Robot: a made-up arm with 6 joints.
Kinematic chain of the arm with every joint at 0, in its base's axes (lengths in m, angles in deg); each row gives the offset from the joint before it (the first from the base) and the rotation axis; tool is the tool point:
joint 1: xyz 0 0 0.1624 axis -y
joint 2: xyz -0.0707 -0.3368 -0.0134 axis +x
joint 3: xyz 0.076 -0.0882 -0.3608 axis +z
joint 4: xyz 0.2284 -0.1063 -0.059 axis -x
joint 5: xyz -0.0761 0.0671 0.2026 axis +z
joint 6: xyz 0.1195 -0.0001 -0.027 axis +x
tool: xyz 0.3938 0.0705 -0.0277
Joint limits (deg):
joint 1: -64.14..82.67
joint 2: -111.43..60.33
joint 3: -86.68..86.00
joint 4: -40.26..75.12
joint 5: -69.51..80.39
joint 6: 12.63..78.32
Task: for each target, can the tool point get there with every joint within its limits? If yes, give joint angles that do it. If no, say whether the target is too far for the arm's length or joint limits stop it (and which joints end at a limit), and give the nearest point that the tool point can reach.
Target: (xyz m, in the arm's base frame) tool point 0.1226 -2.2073 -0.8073
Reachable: no: too far | nearest point 0.0607 -1.2480 -0.3176 | short by 1.079 m
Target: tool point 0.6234 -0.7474 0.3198
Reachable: yes | joints 8.27 -42.94 -9.99 -31.42 -8.50 34.94
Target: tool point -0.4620 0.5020 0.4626
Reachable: no: joint limits stop it (at a limit: joint 1, joint 2, joint 3, joint 6) | nearest point -0.4046 0.4287 0.3833 | short by 0.122 m
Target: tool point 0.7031 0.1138 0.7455
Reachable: no: joint limits stop it (at a limit: joint 1, joint 4, joint 6) | nearest point 0.6713 0.0951 0.6964 | short by 0.061 m
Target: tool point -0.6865 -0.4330 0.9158
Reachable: no: joint limits stop it (at a limit: joint 2, joint 4, joint 6) | nearest point -0.5971 -0.4431 0.8177 | short by 0.133 m
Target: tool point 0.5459 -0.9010 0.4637
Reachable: yes | joints 43.85 -88.10 -12.46 47.41 35.90 65.42
